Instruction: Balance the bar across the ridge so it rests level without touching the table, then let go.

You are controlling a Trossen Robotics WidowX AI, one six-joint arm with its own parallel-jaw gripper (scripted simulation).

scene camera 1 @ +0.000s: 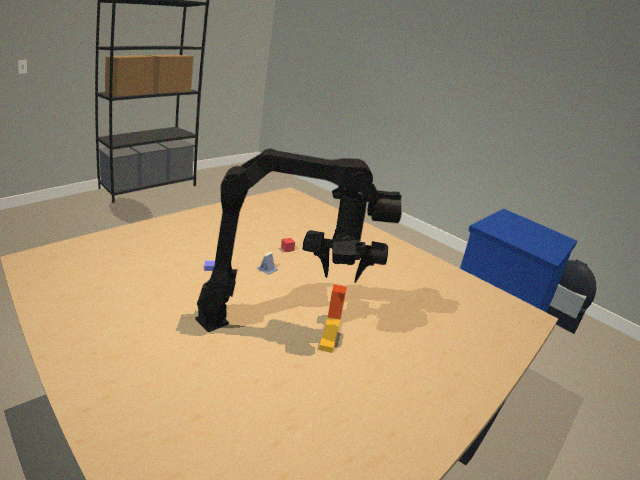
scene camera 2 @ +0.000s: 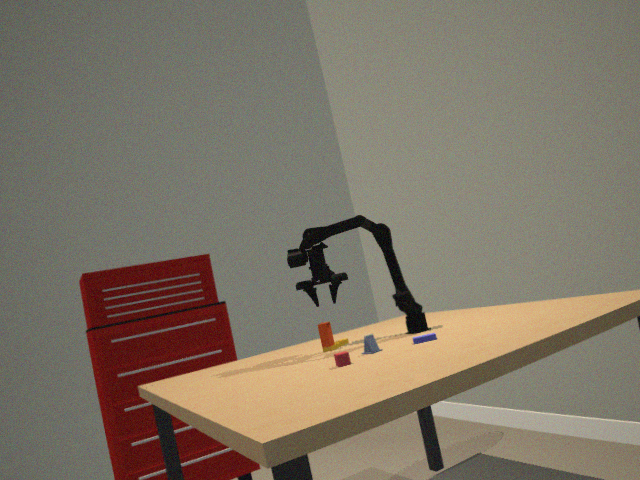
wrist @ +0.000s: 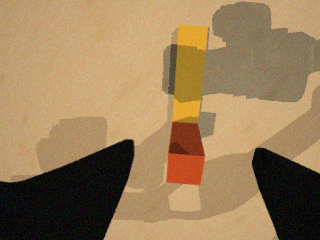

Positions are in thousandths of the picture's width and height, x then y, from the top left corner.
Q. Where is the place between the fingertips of my gripper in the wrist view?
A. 605, 631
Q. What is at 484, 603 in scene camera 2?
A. My gripper.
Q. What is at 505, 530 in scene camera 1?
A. My gripper.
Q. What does my gripper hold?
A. Nothing.
